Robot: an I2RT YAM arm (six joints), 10 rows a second.
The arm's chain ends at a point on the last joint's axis. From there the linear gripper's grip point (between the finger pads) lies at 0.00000 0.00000 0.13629 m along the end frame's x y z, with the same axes.
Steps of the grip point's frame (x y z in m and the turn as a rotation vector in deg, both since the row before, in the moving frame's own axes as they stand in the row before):
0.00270, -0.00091, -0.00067, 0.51, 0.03, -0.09
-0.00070, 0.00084, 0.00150, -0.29, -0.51, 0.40
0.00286, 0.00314, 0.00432, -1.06, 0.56, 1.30
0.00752, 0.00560, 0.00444, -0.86, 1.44, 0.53
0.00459, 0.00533, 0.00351, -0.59, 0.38, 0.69
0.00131, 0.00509, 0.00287, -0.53, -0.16, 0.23
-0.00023, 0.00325, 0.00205, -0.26, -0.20, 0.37
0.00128, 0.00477, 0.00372, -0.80, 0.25, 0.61
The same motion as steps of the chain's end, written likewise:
0.00263, 0.00030, -0.00066, 0.51, 0.03, -0.09
0.00052, 0.00015, 0.00151, -0.29, -0.51, 0.40
0.00156, 0.00060, 0.00435, -1.06, 0.56, 1.30
0.00410, 0.00354, 0.00450, -0.86, 1.44, 0.53
0.00369, 0.00392, 0.00352, -0.59, 0.38, 0.69
0.00169, 0.00383, 0.00288, -0.53, -0.16, 0.23
0.00025, 0.00263, 0.00205, -0.26, -0.20, 0.37
0.00070, 0.00286, 0.00373, -0.80, 0.25, 0.61

